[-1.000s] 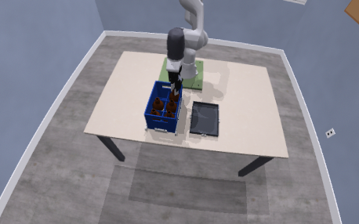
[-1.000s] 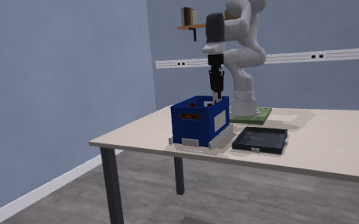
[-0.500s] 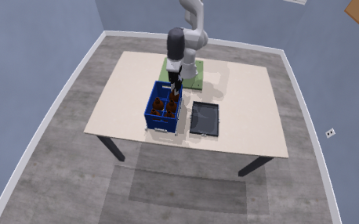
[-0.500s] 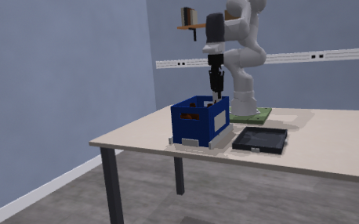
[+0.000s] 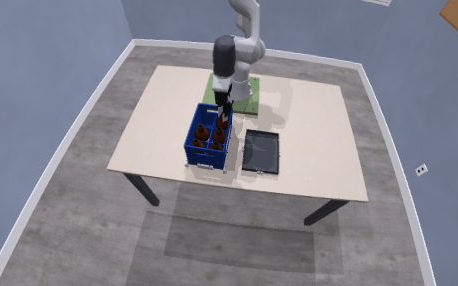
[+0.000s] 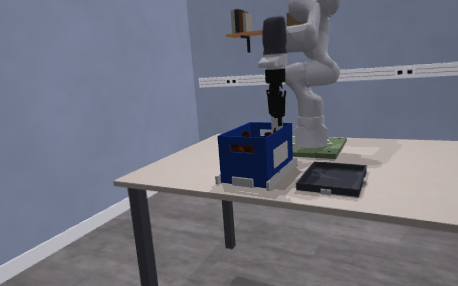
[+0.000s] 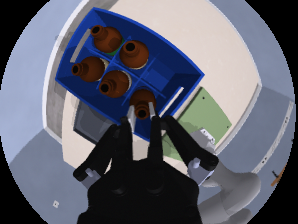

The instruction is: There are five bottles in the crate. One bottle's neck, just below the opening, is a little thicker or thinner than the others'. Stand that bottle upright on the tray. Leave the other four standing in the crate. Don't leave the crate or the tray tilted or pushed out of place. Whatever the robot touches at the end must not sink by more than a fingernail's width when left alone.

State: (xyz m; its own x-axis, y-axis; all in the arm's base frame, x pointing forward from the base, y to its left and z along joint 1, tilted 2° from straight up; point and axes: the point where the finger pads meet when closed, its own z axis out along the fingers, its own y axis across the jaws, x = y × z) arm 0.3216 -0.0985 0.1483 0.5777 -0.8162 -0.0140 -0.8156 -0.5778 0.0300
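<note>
Right now the bottle is 90 mm below my hand. Also, from my hand: blue crate 80 mm ahead, 60 mm to the right, 90 mm below; dark tray 120 mm ahead, 210 mm to the left, 160 mm below.
</note>
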